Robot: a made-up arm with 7 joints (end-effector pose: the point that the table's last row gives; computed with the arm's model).
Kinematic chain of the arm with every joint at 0, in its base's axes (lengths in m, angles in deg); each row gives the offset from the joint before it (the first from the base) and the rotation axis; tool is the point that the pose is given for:
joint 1: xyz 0 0 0.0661 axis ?
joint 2: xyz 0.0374 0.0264 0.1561 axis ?
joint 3: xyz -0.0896 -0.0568 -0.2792 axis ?
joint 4: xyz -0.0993 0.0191 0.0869 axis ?
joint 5: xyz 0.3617 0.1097 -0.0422 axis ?
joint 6: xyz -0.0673 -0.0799 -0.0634 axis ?
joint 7: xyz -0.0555 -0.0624 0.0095 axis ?
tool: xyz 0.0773 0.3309 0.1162
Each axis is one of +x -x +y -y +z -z.
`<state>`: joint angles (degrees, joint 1 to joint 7).
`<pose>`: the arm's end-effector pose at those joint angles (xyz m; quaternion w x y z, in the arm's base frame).
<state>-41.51 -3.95 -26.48 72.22 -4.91 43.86 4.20</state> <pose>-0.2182 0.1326 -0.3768 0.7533 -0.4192 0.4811 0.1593</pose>
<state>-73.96 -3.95 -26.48 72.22 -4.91 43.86 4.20</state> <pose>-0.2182 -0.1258 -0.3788 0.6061 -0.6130 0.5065 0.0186</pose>
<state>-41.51 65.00 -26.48 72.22 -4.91 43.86 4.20</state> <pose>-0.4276 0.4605 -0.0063 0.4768 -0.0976 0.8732 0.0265</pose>
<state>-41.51 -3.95 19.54 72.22 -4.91 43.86 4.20</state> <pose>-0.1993 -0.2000 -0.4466 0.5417 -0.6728 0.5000 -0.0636</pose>
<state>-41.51 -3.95 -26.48 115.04 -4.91 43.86 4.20</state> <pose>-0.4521 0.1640 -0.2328 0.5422 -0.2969 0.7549 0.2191</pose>
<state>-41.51 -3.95 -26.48 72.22 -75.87 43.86 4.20</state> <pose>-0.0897 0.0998 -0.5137 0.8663 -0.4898 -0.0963 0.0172</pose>
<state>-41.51 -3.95 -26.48 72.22 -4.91 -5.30 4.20</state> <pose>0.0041 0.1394 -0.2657 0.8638 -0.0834 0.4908 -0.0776</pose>
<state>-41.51 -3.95 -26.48 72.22 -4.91 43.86 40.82</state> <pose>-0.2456 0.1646 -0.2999 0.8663 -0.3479 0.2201 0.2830</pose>
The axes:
joint 1: +x
joint 2: +y
joint 3: -x
joint 4: +y
joint 5: +y
joint 6: -x
joint 7: -y

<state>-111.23 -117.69 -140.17 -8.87 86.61 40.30 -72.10</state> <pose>0.2098 0.2350 0.2252 0.2976 0.7623 -0.3348 -0.4672</pose>
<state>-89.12 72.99 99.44 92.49 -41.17 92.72 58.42</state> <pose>-0.5209 0.6317 0.4722 0.3815 0.1743 -0.8628 -0.2823</pose>
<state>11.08 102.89 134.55 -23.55 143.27 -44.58 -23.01</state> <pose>-0.5042 -0.0694 -0.0014 0.2348 -0.8084 0.3598 -0.4023</pose>
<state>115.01 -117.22 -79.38 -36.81 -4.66 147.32 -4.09</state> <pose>0.2432 -0.5188 -0.2468 0.2695 0.4739 0.2124 -0.8110</pose>
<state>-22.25 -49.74 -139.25 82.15 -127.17 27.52 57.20</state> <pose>-0.3530 0.0526 0.2007 0.4105 0.6717 -0.5173 -0.3357</pose>
